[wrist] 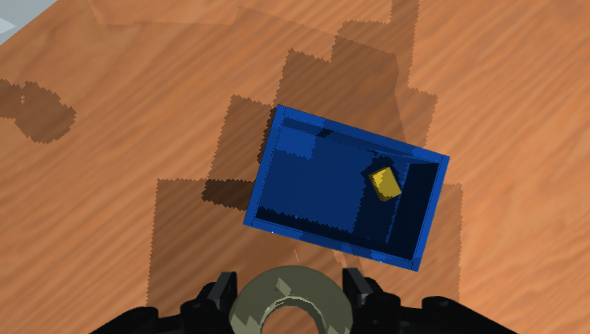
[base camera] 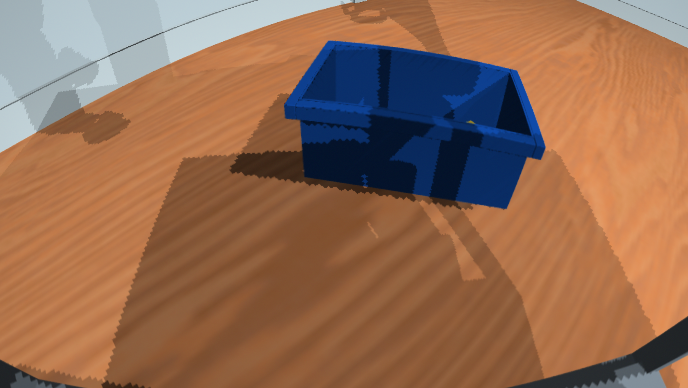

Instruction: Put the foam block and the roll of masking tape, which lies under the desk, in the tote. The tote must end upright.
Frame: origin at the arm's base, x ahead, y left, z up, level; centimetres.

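Seen in the pictures: gripper, fingertip midpoint: (wrist: 290, 289).
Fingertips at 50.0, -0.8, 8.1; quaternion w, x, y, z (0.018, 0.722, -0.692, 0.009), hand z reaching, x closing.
Note:
Pixels of each thing's middle, then the offset from my fingertips to it, as dx, dy, dz. "spot": a spot on its surface instead. Level surfaces: height alone.
- blue tote at the middle of its body: (base camera: 418, 117) (wrist: 341, 187) +2.5, -11.5, -41.7
- yellow foam block at the middle of its body: (wrist: 384, 183) +3.1, -21.0, -46.1
- masking tape at a spot on its surface: (wrist: 292, 281) spot: +1.1, +0.0, +1.9
- wooden floor at its surface level: dz -47.7
The blue tote (base camera: 410, 112) (wrist: 264, 165) stands upright on the wooden floor, ahead of the base. The yellow foam block (wrist: 386, 184) lies inside the tote, near its right end in the wrist view; a small yellow bit of it shows over the tote's near rim in the base camera view. My gripper (wrist: 290, 289) is shut on the roll of masking tape (wrist: 292, 281), a grey-green ring held between the two fingertips at the bottom of the wrist view. The roll is above the floor and on the near side of the tote in that view. The gripper does not show in the base camera view.
The wooden floor (base camera: 250, 300) (wrist: 525, 200) carries shadows around the tote. A pale wall (base camera: 30, 60) (wrist: 17, 17) stands at the upper left of both views. Dark parts of the base edge (base camera: 665, 345) show at the bottom corners of the base camera view.

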